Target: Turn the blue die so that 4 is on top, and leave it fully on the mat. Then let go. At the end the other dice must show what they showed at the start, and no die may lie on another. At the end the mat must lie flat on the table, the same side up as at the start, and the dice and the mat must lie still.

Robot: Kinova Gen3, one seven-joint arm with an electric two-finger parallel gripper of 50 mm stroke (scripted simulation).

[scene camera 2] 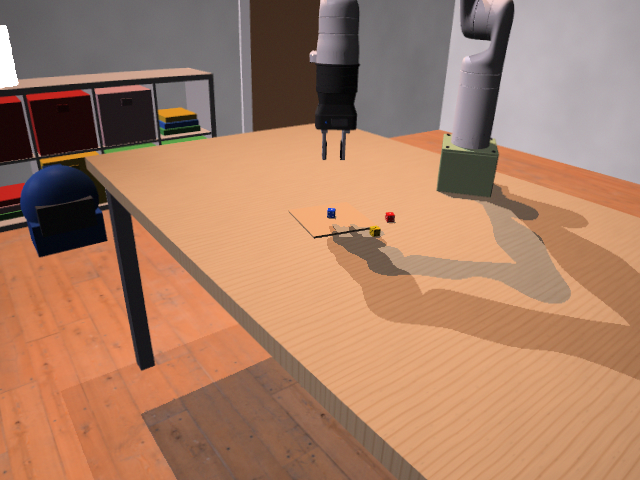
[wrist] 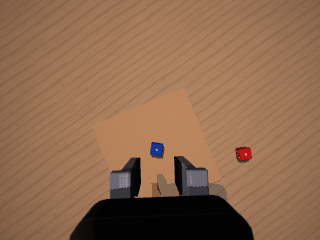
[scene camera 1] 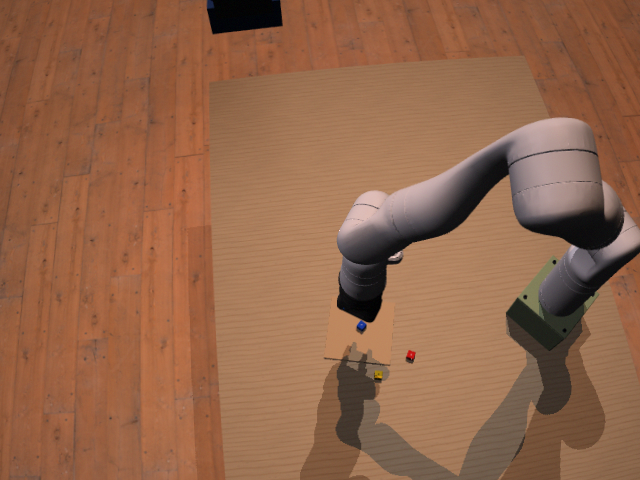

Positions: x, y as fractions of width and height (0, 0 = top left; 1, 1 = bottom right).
Scene:
A tan mat shows in scene camera 2 (0.49, 0.46), in the wrist view (0.53, 0.50) and in scene camera 1 (0.54, 0.71).

